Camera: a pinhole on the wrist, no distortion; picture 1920 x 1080 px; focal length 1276.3 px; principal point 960.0 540.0 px. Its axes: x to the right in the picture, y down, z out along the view. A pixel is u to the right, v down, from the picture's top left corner.
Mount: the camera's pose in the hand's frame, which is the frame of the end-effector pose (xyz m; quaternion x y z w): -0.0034 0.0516 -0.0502 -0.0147 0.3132 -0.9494 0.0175
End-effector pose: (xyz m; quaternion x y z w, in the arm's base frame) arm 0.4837 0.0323 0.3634 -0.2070 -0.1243 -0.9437 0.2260
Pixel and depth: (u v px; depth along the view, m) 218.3 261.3 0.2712
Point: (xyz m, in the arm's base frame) 0.3917 0.0848 0.6054
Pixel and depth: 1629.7 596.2 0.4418
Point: 0.6466 0.4163 0.4954
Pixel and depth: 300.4 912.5 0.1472
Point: 0.4009 0.0743 0.4258
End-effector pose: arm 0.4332 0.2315 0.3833 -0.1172 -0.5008 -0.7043 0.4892
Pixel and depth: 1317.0 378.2 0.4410
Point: 0.2399 0.5766 0.3696
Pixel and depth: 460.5 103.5 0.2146
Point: 0.3259 0.3169 0.5099
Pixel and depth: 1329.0 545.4 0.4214
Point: 0.2272 0.5350 0.3270
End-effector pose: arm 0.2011 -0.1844 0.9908 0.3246 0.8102 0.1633 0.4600
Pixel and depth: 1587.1 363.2 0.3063
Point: 0.4052 -0.3642 0.9072
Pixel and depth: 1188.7 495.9 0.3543
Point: 0.3703 -0.3404 0.8123
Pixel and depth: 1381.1 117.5 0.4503
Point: 0.5560 -0.3668 0.8103
